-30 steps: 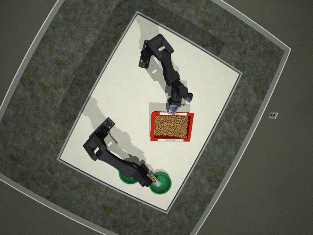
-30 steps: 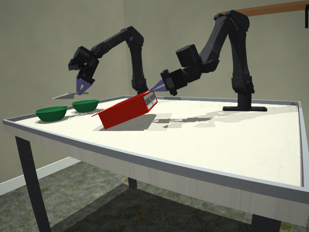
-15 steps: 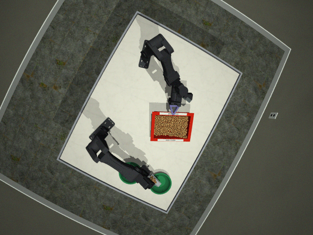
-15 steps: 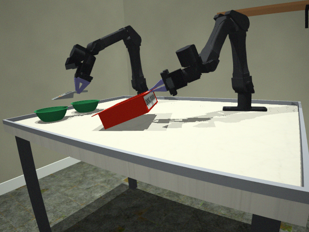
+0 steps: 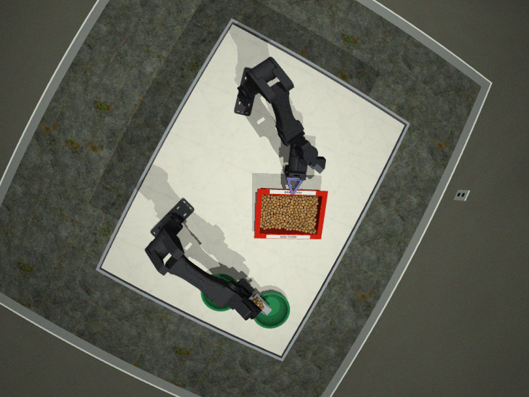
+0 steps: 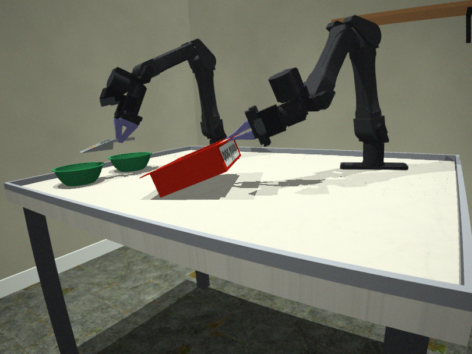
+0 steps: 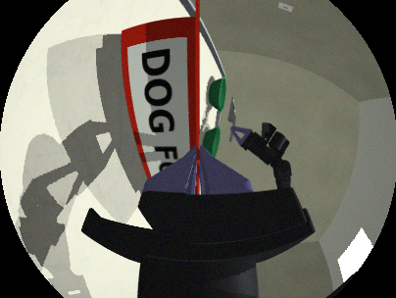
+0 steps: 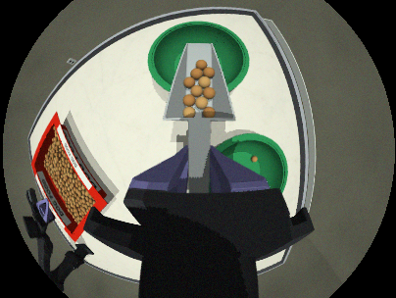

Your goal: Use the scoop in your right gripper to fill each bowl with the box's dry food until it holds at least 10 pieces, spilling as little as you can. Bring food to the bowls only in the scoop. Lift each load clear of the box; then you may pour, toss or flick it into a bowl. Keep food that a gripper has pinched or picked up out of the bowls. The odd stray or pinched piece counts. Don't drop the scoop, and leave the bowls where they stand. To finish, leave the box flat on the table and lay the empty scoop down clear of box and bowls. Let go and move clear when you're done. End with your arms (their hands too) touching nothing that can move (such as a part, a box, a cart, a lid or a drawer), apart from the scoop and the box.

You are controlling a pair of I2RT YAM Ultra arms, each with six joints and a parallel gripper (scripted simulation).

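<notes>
Now: right hand 40 mm short of the grey scoop, 10 mm to the left of it and 10 mm above it. From my right hand the other things lie so: box 360 mm to the left, 50 mm below.
</notes>
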